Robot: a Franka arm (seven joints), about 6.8 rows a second.
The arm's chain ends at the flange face. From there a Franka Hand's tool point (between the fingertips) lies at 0.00 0.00 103.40 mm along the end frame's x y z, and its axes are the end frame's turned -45 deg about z.
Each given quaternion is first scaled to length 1.
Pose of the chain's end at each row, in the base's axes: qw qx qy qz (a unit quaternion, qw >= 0); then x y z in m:
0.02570 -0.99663 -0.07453 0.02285 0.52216 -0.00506 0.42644
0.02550 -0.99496 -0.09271 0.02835 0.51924 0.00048 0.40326
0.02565 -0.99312 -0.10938 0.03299 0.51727 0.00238 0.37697
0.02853 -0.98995 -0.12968 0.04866 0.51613 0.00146 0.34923
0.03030 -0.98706 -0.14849 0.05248 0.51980 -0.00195 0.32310
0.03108 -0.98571 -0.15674 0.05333 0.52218 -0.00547 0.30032
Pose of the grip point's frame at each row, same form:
0.03249 -0.89224 -0.45025 0.01128 0.51705 -0.00012 0.32328
0.03441 -0.88375 -0.46641 0.01643 0.51292 0.00518 0.30016
0.03632 -0.87567 -0.48111 0.02066 0.50991 0.00690 0.27393
0.04498 -0.86497 -0.49865 0.03404 0.50540 0.00600 0.24649
0.04808 -0.85510 -0.51492 0.03689 0.50816 0.00262 0.22046
0.04912 -0.85069 -0.52202 0.03738 0.51030 -0.00086 0.19771

